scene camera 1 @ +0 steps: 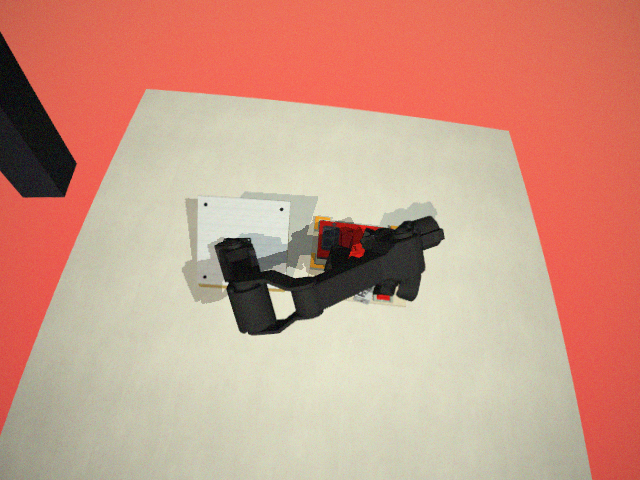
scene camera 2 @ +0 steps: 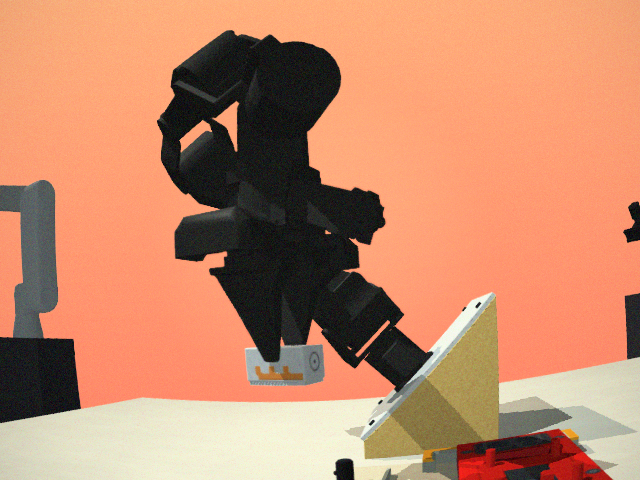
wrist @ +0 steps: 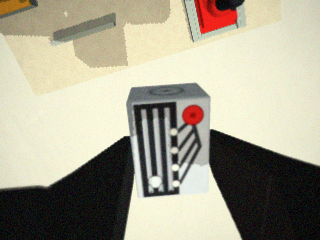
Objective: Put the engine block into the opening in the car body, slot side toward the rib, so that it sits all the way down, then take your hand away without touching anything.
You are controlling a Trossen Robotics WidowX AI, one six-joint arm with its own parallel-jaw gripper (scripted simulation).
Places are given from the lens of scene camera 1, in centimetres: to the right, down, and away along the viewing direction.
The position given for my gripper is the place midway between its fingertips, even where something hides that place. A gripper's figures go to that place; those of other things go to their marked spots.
my gripper [scene camera 1: 364, 289]: 10, 11, 84
red car body [scene camera 1: 347, 235]: 7, -1, 103
